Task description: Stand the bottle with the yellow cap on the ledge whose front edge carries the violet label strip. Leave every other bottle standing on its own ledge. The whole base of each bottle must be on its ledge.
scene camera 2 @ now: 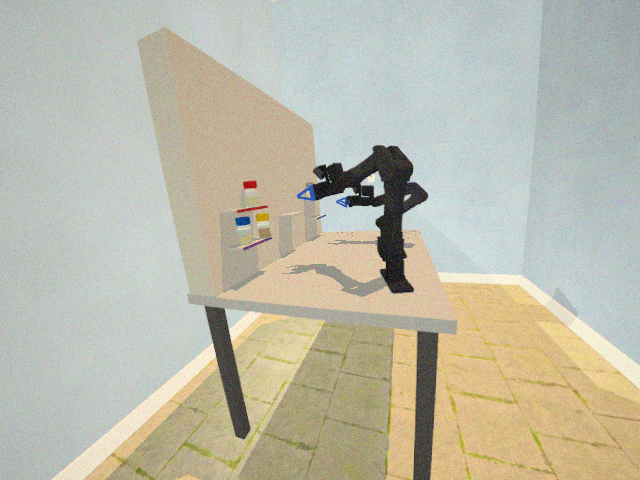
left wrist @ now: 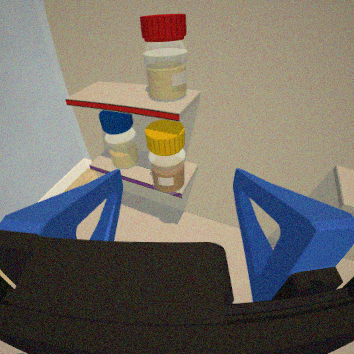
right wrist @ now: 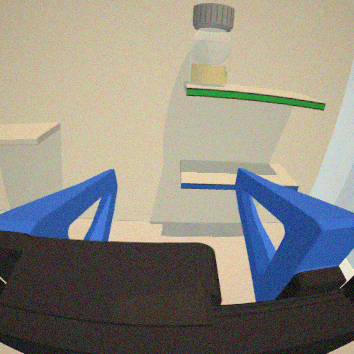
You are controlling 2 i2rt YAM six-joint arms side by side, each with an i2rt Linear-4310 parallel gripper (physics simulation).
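Note:
The yellow-capped bottle stands upright on the ledge with the violet label strip, near that ledge's right end in the left wrist view. The blue-capped bottle stands beside it on the same ledge. The red-capped bottle stands on the red-strip ledge above. The grey-capped bottle stands on the green-strip ledge. My left gripper is open and empty, back from the bottles. My right gripper is open and empty.
A blue-strip ledge lies below the green one, partly behind a right finger. A low block stands between the two ledge units. The tall panel rises behind them on the table.

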